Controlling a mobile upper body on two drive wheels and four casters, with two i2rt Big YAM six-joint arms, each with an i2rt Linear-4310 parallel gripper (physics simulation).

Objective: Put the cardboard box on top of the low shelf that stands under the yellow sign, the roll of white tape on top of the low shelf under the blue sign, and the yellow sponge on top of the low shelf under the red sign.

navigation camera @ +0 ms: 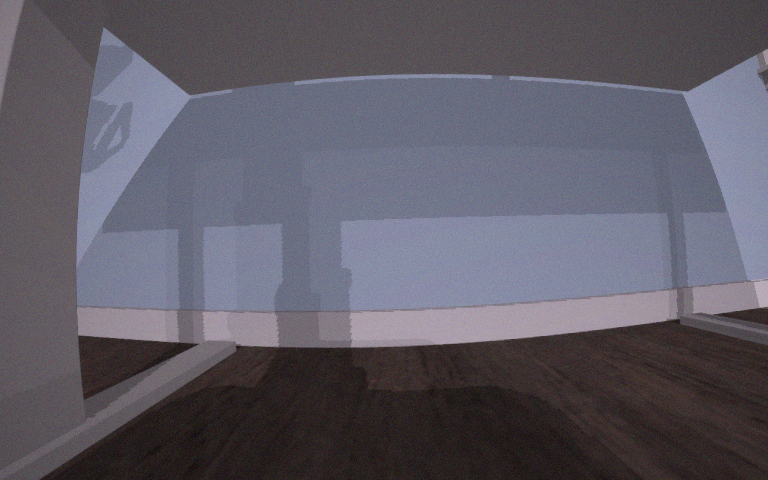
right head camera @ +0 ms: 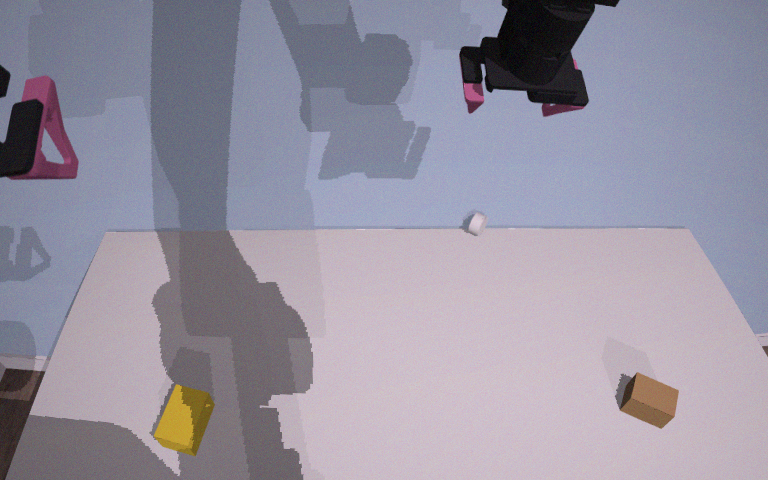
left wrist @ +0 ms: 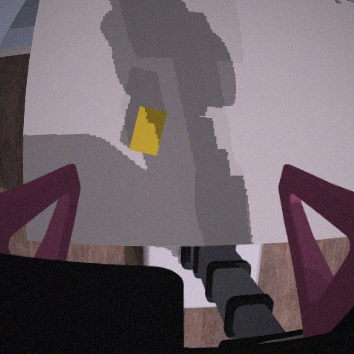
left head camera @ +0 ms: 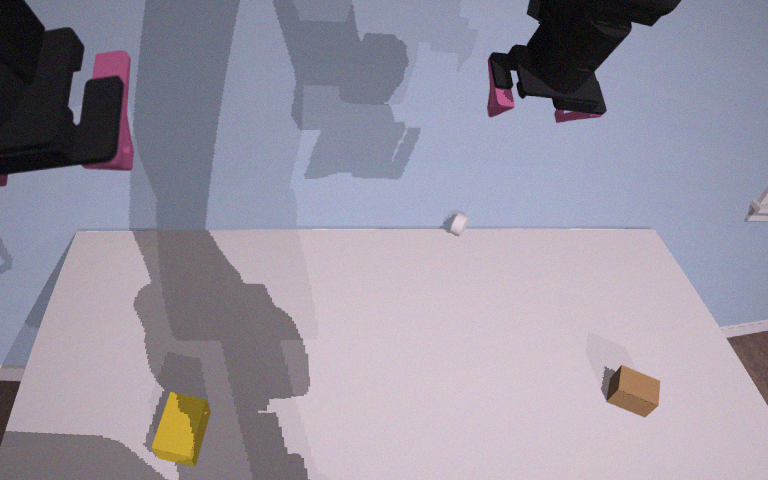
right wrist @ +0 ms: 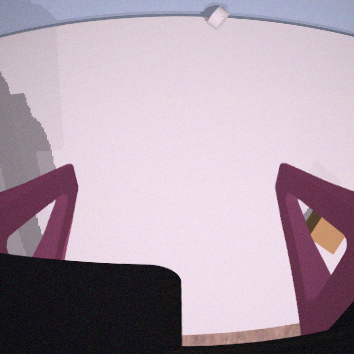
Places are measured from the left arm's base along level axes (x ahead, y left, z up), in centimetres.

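Pixels of known places: left gripper, fingertip midpoint: (right head camera: pixel 25 178) (left wrist: pixel 179 175) (left head camera: pixel 66 168); right gripper, fingertip midpoint: (right head camera: pixel 507 110) (left head camera: pixel 523 115) (right wrist: pixel 176 174).
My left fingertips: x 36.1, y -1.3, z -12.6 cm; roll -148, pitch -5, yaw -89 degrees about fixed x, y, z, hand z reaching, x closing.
Behind a point stands the place of what it marks.
The yellow sponge (left head camera: pixel 180 424) {x 41.9, y 1.1, z -64.5 cm} (right head camera: pixel 184 417) {x 41.5, y 0.7, z -64.5 cm} (left wrist: pixel 146 134) {x 41.1, y 1.5, z -64.5 cm} lies at the near left of the white table (left head camera: pixel 424 339) {x 60.0, y -41.7, z -69.0 cm} (right head camera: pixel 424 339) {x 60.3, y -40.3, z -69.0 cm} (left wrist: pixel 295 110) {x 49.7, y -36.6, z -69.0 cm} (right wrist: pixel 170 115) {x 67.8, y -45.3, z -69.0 cm}. The cardboard box (left head camera: pixel 634 389) {x 41.2, y -78.8, z -64.0 cm} (right head camera: pixel 651 397) {x 41.4, y -79.4, z -64.0 cm} (right wrist: pixel 328 236) {x 41.6, y -80.8, z -64.0 cm} lies at the near right. The white tape roll (left head camera: pixel 458 224) {x 87.8, y -54.4, z -64.9 cm} (right head camera: pixel 478 224) {x 87.6, y -54.9, z -64.8 cm} (right wrist: pixel 218 17) {x 88.4, y -55.2, z -64.2 cm} is at the far edge, by the wall. My left gripper (left head camera: pixel 61 174) {x 36.1, y -1.3, z -12.6 cm} (left wrist: pixel 179 175) {x 36.1, y -1.3, z -12.6 cm} is open and empty, above the table's left part. My right gripper (left head camera: pixel 533 116) {x 60.4, y -45.7, z -20.9 cm} (right head camera: pixel 508 112) {x 60.4, y -45.7, z -20.9 cm} (right wrist: pixel 176 174) {x 60.4, y -45.7, z -20.9 cm} is open and empty above the table. The shelves and coloured signs do not show.
A blue wall (left head camera: pixel 679 169) {x 93.1, y -116.6, z -48.8 cm} (navigation camera: pixel 481 260) {x 92.6, y -44.7, z -121.0 cm} stands behind the table. In the navigation camera, the table's underside (navigation camera: pixel 424 33) spans above, a wide pale upright (navigation camera: pixel 36 226) {x 52.1, y 17.2, z -114.0 cm} stands close at left, and pale foot bars (navigation camera: pixel 152 382) (navigation camera: pixel 730 329) {x 77.2, y -100.4, z -139.3 cm} lie on the dark wooden floor (navigation camera: pixel 453 413) {x 65.1, y -30.0, z -141.0 cm}.
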